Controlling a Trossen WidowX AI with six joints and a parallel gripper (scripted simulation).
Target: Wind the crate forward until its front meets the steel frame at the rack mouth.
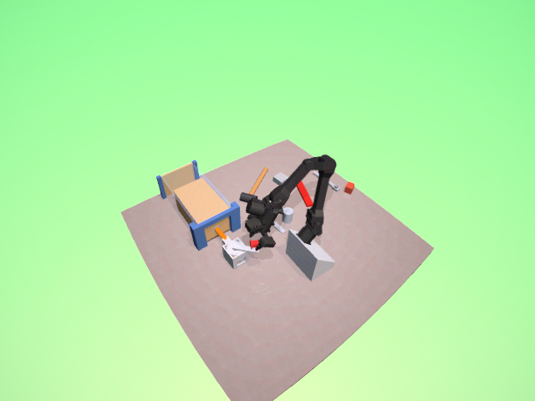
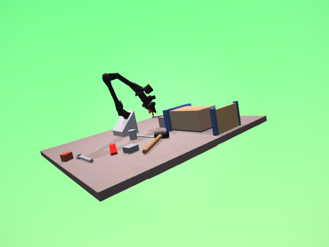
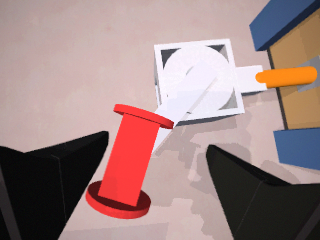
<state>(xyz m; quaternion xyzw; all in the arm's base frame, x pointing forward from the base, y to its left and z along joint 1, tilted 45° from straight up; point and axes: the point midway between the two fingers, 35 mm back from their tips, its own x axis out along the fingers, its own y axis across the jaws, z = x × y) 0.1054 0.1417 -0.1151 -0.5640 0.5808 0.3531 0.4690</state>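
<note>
My gripper tip is now 2 cm past the red grip and 1 cm to the left of it. Also, from my gripper tip: flat steel bar (16 cm ahead, 21 cm to the right, 13 cm below); then white winch (4 cm ahead, 6 cm to the left, 10 cm below); then winch handle (1 cm ahead, 2 cm to the left, 3 cm below).
</note>
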